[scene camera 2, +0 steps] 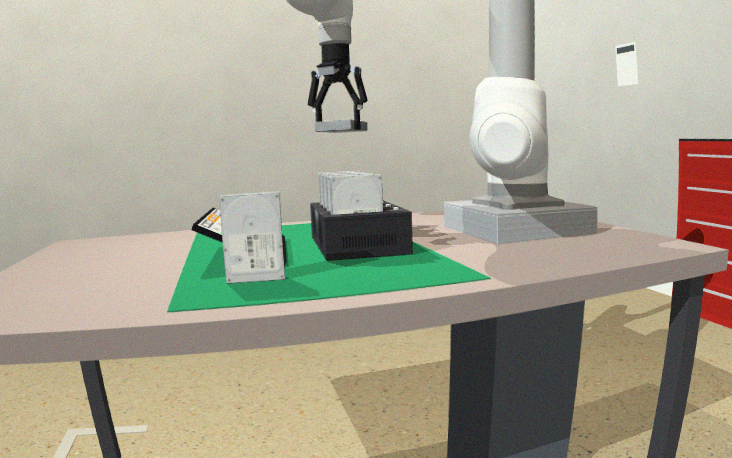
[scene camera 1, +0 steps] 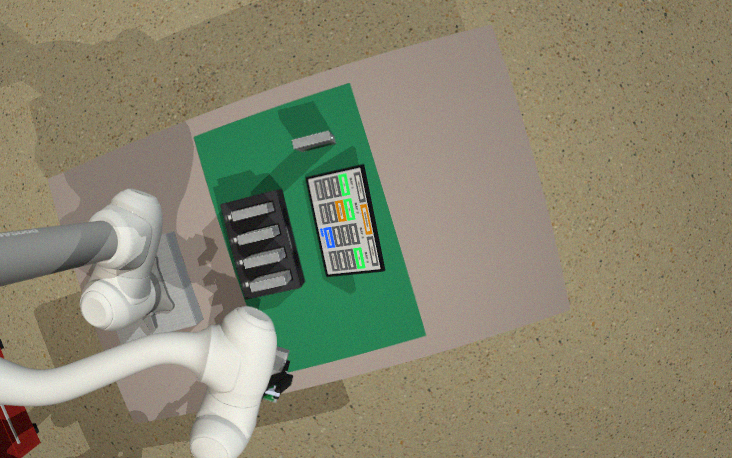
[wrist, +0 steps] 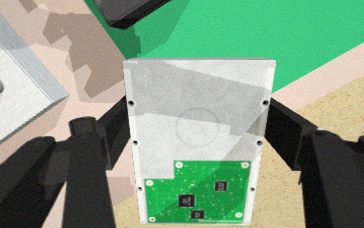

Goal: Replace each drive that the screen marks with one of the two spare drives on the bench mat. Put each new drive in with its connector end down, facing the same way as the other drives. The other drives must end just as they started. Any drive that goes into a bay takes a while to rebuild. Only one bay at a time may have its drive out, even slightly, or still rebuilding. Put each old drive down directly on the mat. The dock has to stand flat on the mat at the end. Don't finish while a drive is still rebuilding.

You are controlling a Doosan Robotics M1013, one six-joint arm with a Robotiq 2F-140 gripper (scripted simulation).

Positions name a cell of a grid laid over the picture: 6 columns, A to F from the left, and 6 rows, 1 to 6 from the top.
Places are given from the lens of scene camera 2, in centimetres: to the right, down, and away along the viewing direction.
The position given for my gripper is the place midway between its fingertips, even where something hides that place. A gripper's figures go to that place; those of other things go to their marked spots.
my gripper (scene camera 2: C2): -7, -26, 138
green mat (scene camera 2: B4): -28, 10, 84
